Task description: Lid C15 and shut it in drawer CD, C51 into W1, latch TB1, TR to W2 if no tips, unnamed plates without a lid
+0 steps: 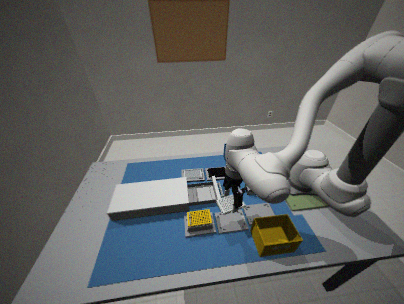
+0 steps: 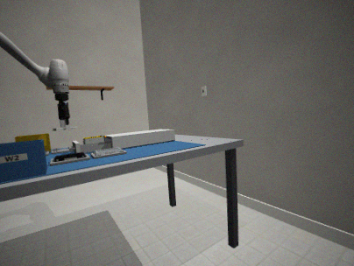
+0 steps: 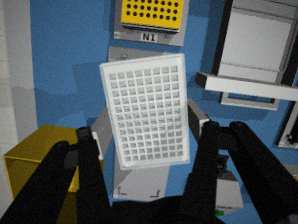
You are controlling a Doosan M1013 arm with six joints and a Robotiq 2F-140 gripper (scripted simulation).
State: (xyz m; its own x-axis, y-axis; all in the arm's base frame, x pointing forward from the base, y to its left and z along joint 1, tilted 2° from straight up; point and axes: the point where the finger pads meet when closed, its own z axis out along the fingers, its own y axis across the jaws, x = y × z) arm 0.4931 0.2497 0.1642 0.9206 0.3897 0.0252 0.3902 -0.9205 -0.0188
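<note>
Now: the drawer 180 mm ahead of my hand, 150 mm to the right of it and 140 mm below it. From my hand the other things lie so: plate lid (10 mm below); grey nest N3 (10 mm behind, 10 mm to the left, 160 mm below); white plate (20 mm below).
</note>
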